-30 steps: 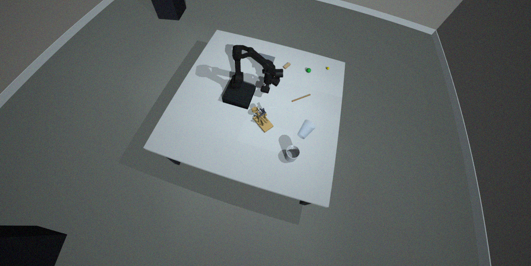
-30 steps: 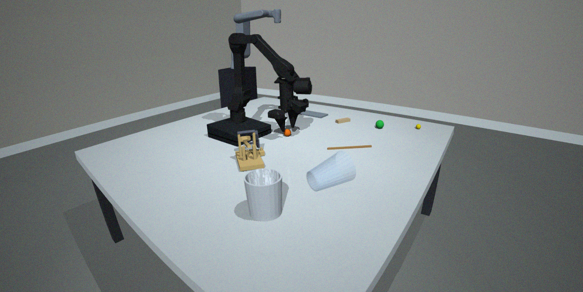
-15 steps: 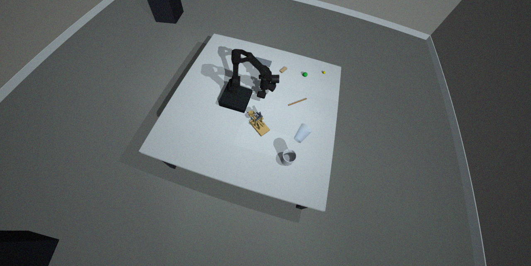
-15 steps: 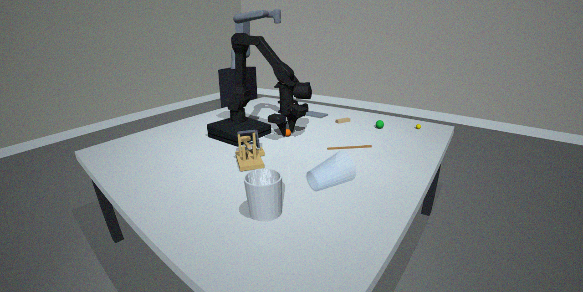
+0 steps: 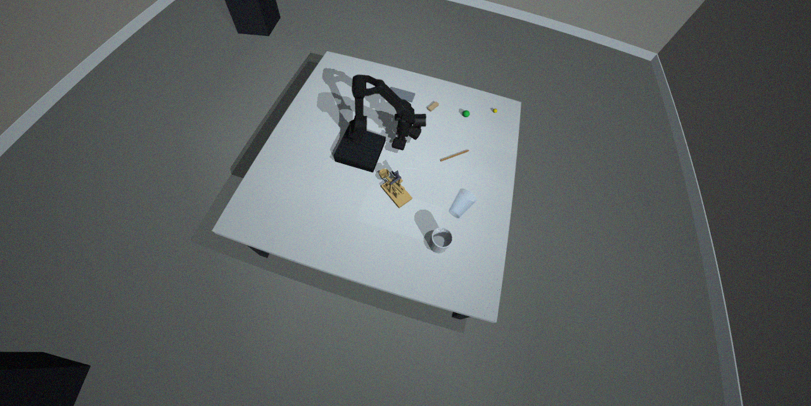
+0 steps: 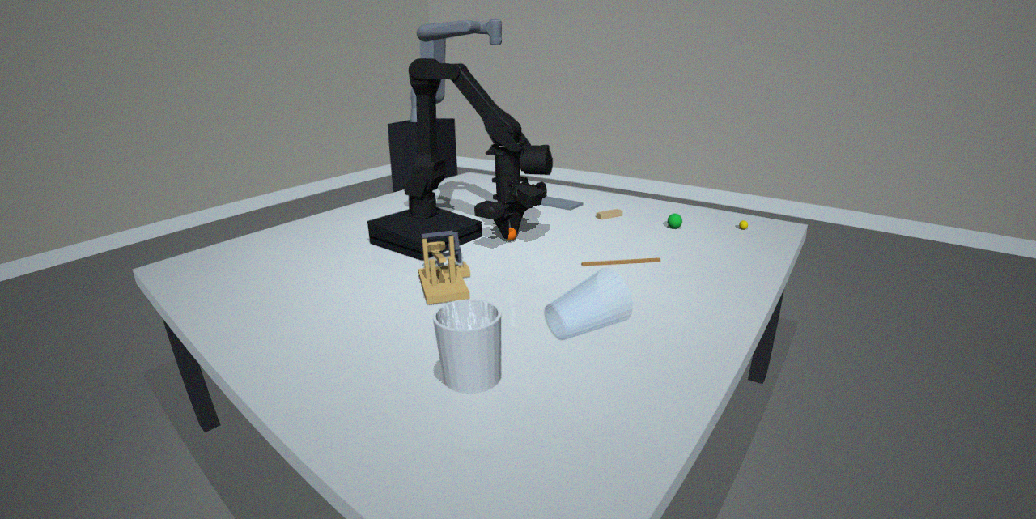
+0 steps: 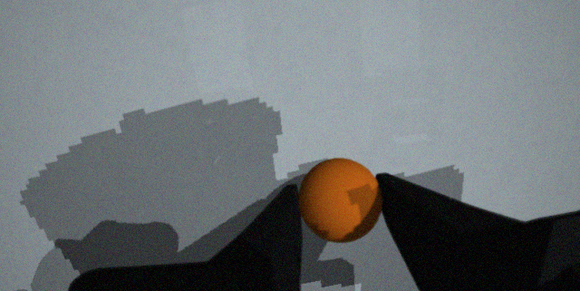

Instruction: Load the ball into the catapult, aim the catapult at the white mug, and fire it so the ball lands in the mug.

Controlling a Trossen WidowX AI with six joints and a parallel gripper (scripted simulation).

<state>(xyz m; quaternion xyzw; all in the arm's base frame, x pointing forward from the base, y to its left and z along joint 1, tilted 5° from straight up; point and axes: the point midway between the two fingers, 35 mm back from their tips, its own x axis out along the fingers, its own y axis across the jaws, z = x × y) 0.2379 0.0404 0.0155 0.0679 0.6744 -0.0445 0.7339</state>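
My gripper tip is now 1 cm past the wooden catapult, 25 cm to the left of it and 4 cm below it. The rest, counted from my gripper tip: thin wooden stick 29 cm ahead, 2 cm to the right, 1 cm below; then wooden block 15 cm ahead, 30 cm to the left, 1 cm below; then orange ball 1 cm above.
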